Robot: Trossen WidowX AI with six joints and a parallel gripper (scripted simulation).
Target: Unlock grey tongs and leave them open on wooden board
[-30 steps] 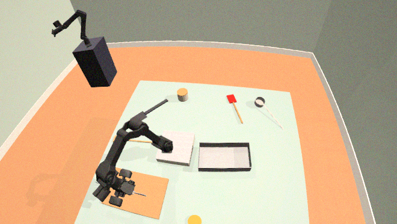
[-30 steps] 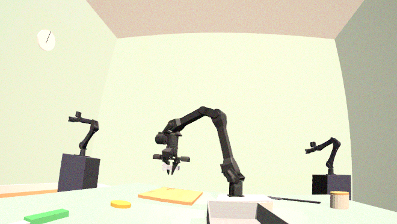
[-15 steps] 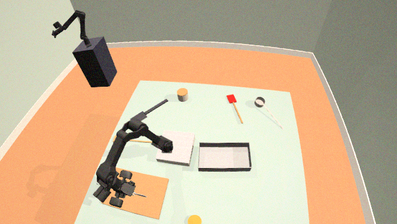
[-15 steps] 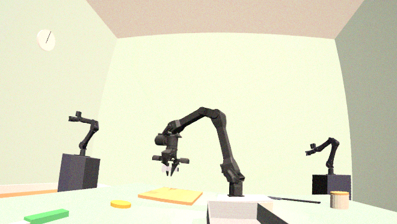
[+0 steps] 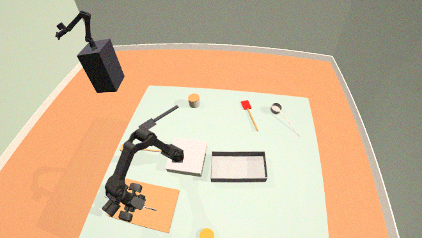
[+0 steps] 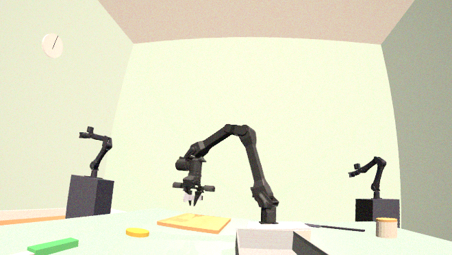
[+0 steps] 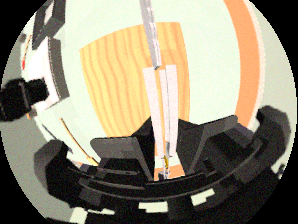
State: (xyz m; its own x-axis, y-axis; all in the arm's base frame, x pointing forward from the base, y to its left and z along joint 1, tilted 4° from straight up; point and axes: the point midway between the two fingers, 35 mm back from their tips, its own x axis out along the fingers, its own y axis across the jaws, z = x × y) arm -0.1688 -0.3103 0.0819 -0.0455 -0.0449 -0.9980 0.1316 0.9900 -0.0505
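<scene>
Right now my gripper tip is 40 mm to the right of the wooden board and 70 mm above it. From my gripper tip the other things lie so: roasting tin (510 mm ahead, 270 mm to the left, 50 mm below); then yellow disc (360 mm ahead, 100 mm to the right, 70 mm below); then black spatula (40 mm behind, 640 mm to the left, 70 mm below).
</scene>
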